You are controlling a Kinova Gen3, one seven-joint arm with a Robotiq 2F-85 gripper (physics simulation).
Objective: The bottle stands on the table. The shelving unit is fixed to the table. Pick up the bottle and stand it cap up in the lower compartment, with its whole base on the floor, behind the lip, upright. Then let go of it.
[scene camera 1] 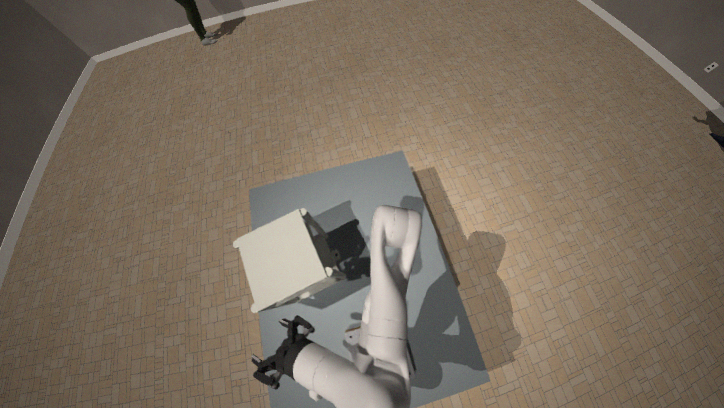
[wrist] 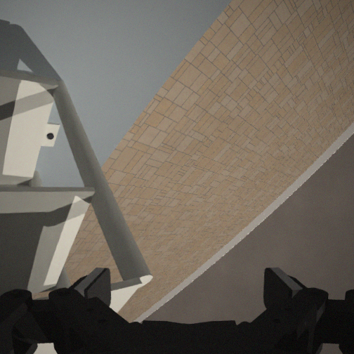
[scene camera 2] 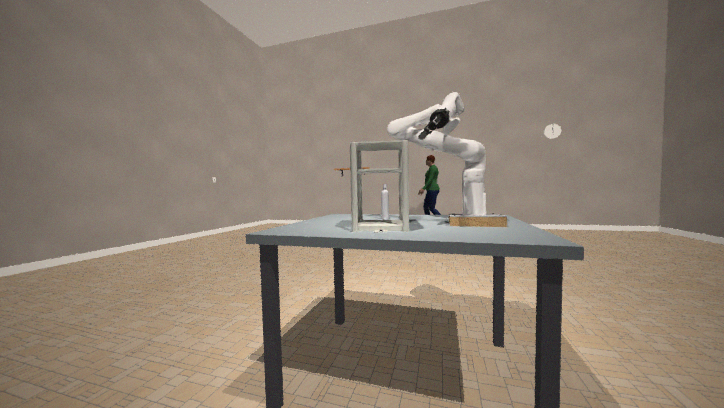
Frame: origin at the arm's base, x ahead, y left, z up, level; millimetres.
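Seen in the pictures: gripper, fingertip midpoint: (scene camera 1: 268,338) (scene camera 2: 426,130); arm's base, link origin: (scene camera 2: 473,215).
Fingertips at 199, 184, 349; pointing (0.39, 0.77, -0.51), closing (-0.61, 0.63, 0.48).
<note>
Pixels of each thing's top centre, then the offset from my fingertips to it, as dx, dy, dz.
- white bottle, top centre: (scene camera 2: 384,184) +233, -361, -198
- pale shelving unit, top centre: (scene camera 1: 278,257) (scene camera 2: 379,145) +199, -47, -37
The white bottle (scene camera 2: 385,203) stands upright, cap up, on the table and is seen through the open frame of the shelving unit in scene camera 2. In scene camera 1 the arm hides it, and it does not show in the wrist view. The pale shelving unit (scene camera 1: 283,261) (scene camera 2: 354,187) (wrist: 109,215) stands on the table with an upper and a lower compartment. My gripper (scene camera 1: 270,339) (scene camera 2: 430,126) (wrist: 186,286) is open and empty. It is high up, above the level of the unit's top and off to its robot-base side, well away from the bottle.
The grey-blue table (scene camera 1: 324,182) (scene camera 2: 415,248) (wrist: 125,60) carries the unit and the robot's base block (scene camera 2: 478,221). The arm's elbow (scene camera 1: 397,225) reaches over the table beside the unit. A person in green (scene camera 2: 431,177) is in the background beyond the table.
</note>
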